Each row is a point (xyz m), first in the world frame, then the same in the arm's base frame.
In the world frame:
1: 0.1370 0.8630 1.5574
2: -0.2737 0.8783 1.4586
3: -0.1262 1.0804 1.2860
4: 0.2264 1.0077 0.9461
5: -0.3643 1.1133 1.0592
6: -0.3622 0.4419 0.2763
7: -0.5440 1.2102 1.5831
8: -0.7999 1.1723 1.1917
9: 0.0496 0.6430 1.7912
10: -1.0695 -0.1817 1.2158
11: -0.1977 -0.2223 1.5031
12: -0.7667 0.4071 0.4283
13: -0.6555 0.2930 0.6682
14: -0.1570 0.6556 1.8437
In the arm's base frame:
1: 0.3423 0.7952 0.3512
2: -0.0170 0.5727 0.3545
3: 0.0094 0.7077 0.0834
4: 0.3551 0.6491 -0.2661
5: -0.2085 0.5149 -0.0732
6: 0.1484 -0.3651 -0.4758
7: -0.4208 0.7588 0.3867
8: -0.6153 0.4254 0.1200
9: 0.3757 0.7036 0.6693
10: -0.1565 -0.6996 0.7760
11: 0.6093 -0.1959 0.8404
12: -0.1840 -0.5013 -0.2332
13: -0.0340 -0.4205 -0.0010
14: 0.1908 0.6447 0.7584

